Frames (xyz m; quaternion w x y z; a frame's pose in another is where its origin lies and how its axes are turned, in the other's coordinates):
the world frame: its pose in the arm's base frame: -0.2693 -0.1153 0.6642 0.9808 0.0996 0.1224 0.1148
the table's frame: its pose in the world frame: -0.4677 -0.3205 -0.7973 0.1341 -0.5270 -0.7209 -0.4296
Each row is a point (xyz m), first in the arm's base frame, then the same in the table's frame.
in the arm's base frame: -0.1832 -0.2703 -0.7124
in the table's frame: -0.7274 0.4758 0.3691
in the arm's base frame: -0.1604 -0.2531 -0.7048
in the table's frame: -0.7219 0.5029 0.3795
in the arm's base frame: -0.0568 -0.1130 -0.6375
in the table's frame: -0.6439 0.6483 0.4671
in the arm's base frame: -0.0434 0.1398 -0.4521
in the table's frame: -0.3892 0.7661 0.6075
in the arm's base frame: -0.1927 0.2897 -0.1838
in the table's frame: -0.0498 0.7332 0.6293
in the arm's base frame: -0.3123 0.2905 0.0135
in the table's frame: 0.1588 0.6768 0.5486
